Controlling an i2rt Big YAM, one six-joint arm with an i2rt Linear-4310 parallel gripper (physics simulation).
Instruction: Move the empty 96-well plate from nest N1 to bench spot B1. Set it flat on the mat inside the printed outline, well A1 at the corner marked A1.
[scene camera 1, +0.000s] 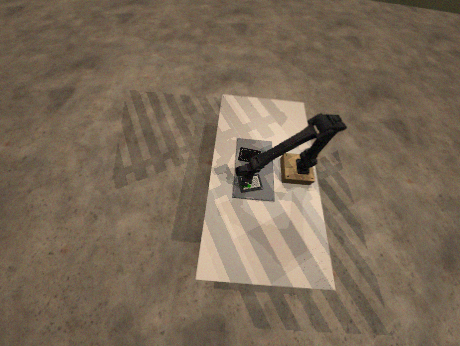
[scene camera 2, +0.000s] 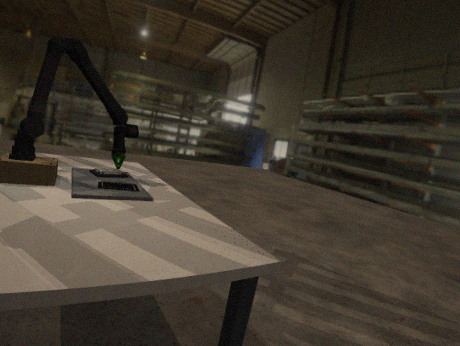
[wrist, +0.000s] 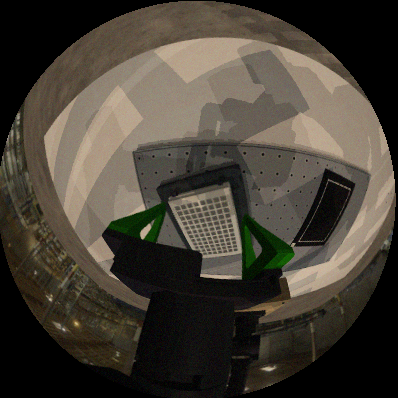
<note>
The gripper (wrist: 204, 212) is open, with nothing in its grasp. Also in view: a white well plate (wrist: 206, 216). Also in view: a black printed outline (wrist: 333, 194) and a dark nest (wrist: 232, 173).
</note>
